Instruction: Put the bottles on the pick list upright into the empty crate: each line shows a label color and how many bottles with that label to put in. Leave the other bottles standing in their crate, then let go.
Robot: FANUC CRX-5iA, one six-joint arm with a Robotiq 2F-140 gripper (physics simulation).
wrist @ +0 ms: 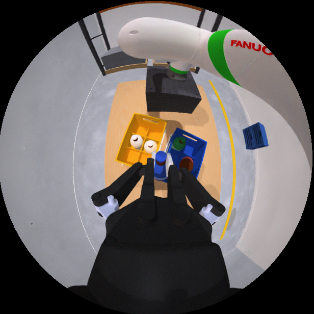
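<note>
My gripper is shut on a blue bottle, which stands roughly upright between the fingertips, over the near area between the two crates. How high it is above the table is hard to tell. The yellow crate, left of the fingers, holds two white-topped bottles in its compartments. The blue crate, right of the fingers, holds a green bottle at the back left and a red-brown bottle nearer. The fingers hide the near parts of both crates. The pick list cannot be read in this view.
Both crates stand on a wooden table. A dark block carries the robot's base behind them. The white arm arches over the back right. Another blue crate is off to the right, beyond a yellow floor line.
</note>
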